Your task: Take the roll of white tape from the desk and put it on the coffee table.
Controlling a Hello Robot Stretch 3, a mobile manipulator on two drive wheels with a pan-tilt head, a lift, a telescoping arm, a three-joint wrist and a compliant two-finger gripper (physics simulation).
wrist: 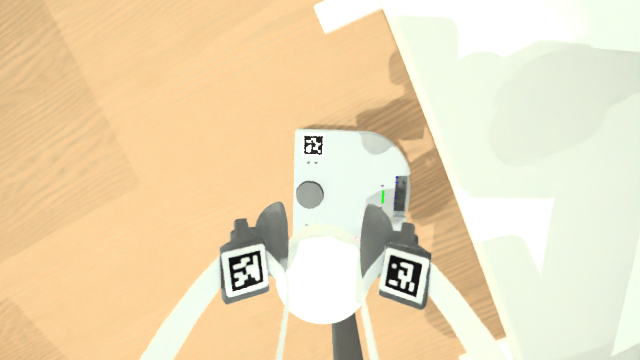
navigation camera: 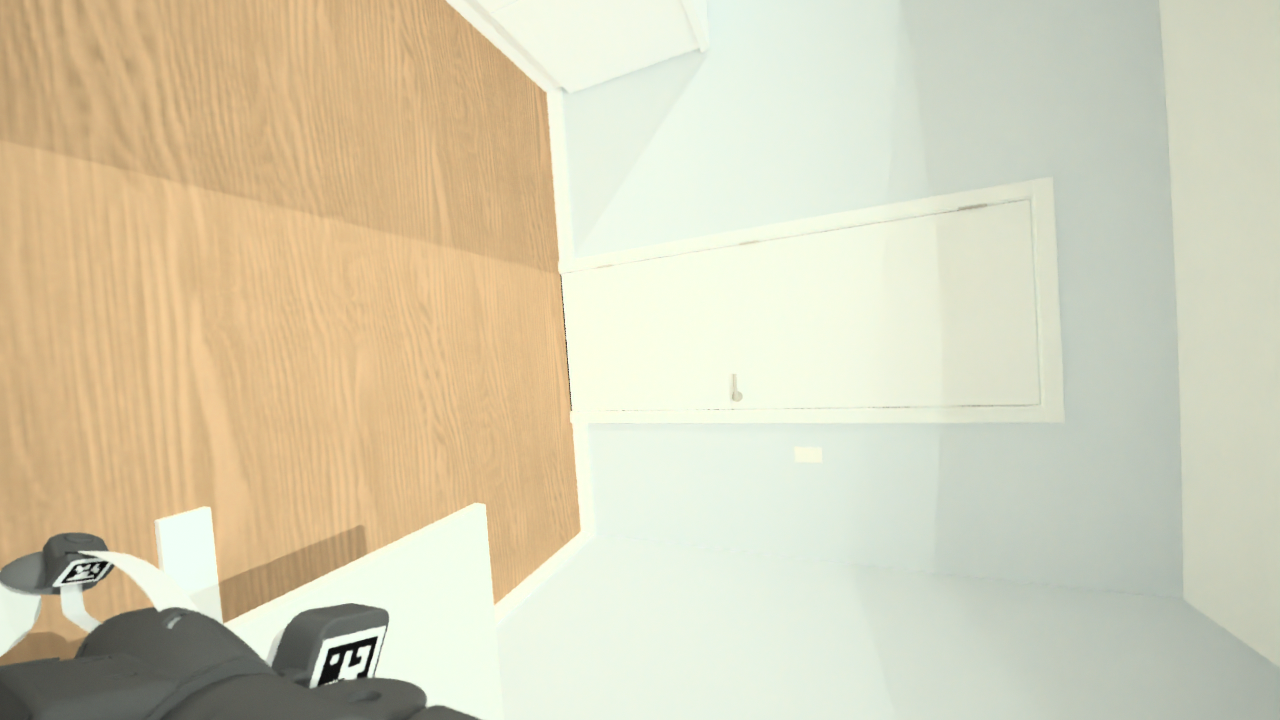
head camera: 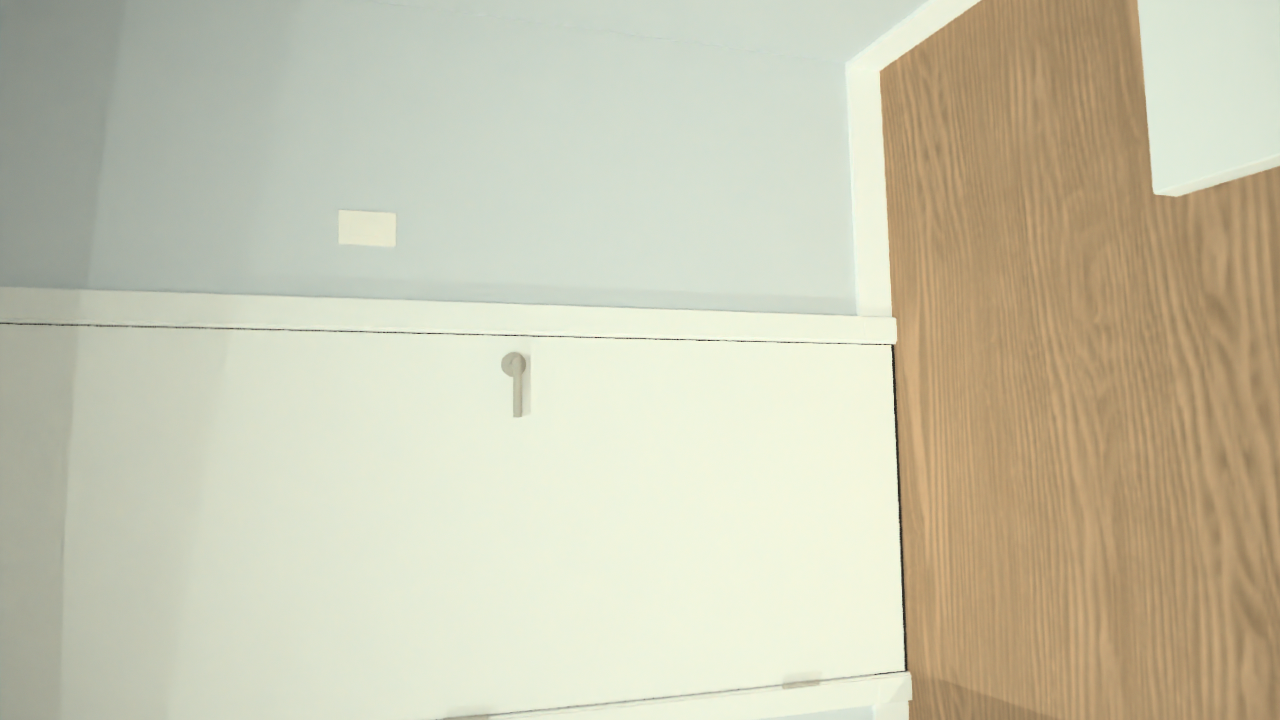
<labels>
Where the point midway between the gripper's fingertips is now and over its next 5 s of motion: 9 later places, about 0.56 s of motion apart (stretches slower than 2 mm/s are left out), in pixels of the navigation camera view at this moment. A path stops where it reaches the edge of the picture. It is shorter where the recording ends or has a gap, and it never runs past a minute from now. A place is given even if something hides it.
My gripper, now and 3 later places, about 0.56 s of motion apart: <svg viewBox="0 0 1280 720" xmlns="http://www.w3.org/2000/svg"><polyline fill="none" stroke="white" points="19,614 47,570 68,499 52,433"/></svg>
</labels>
